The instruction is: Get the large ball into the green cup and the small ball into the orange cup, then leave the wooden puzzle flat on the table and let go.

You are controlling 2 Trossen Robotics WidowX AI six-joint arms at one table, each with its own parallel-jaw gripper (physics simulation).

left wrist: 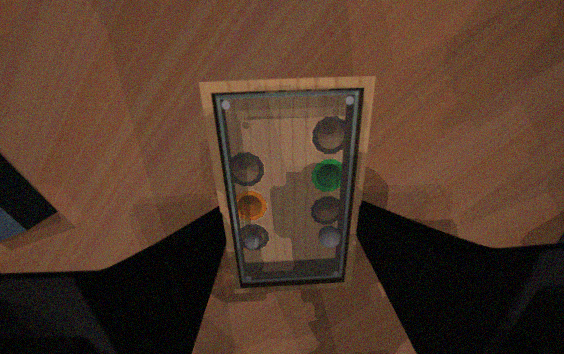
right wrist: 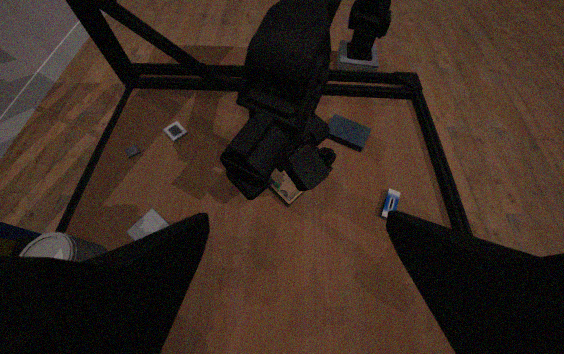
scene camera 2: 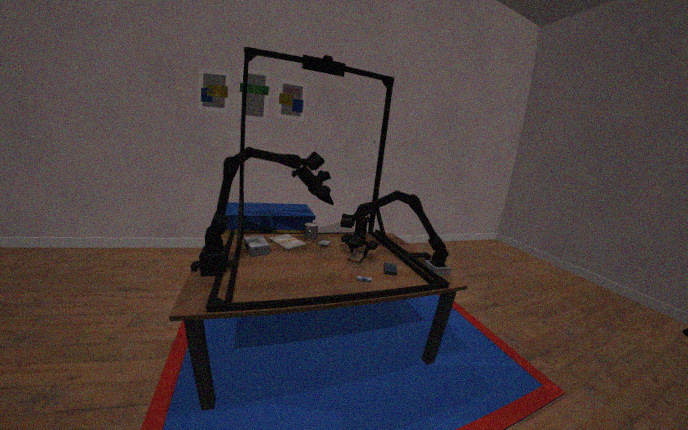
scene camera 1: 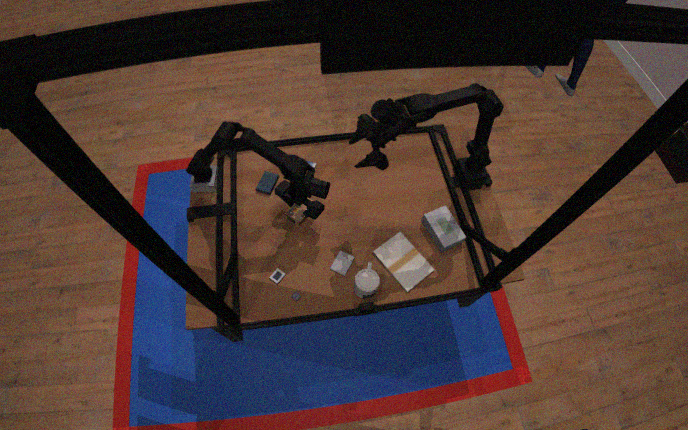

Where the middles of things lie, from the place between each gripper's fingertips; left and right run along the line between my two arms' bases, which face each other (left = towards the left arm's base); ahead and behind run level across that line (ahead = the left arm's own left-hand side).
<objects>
My right gripper is now 290 mm above the wooden puzzle (left wrist: 288, 155), 180 mm to the right of it and 30 mm past it. The rest, counted from my right hand: dark blue pad (left wrist: 31, 208) 320 mm to the left, 300 mm below, 100 mm ahead.
My left hand is 10 mm short of the wooden puzzle and 10 mm to the left of it. From my left hand the other things lie so: dark blue pad: 140 mm ahead, 130 mm to the left, 10 mm below.
</objects>
